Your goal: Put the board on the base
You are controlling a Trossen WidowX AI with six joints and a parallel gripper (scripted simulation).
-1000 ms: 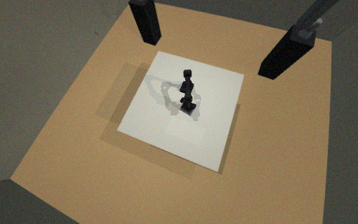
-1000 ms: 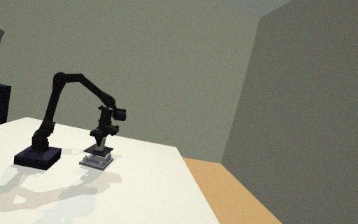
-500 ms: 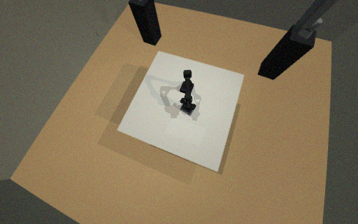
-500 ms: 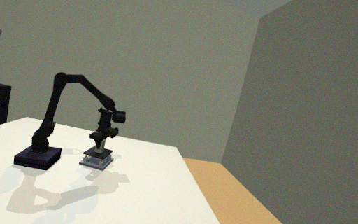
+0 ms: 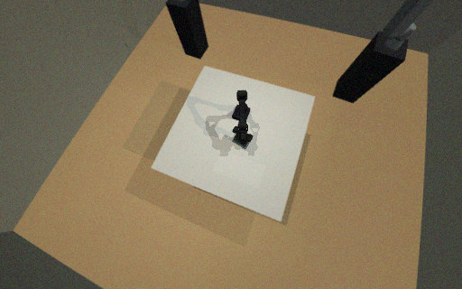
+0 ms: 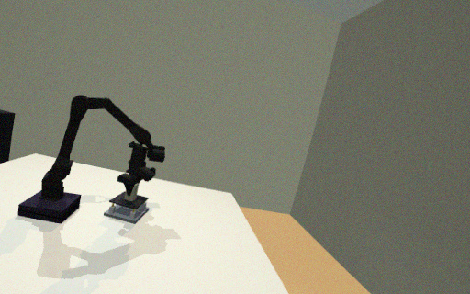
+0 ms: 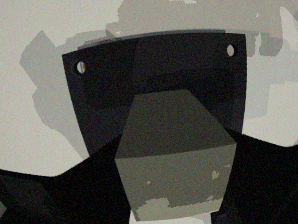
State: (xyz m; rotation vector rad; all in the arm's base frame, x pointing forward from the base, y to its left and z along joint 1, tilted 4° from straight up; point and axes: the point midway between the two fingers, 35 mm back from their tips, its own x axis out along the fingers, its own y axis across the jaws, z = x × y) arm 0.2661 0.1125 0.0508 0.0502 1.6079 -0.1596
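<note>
My gripper tip is now 80 mm above the grey base. The rest, counted from my gripper tip: flat black board (10 mm below).
</note>
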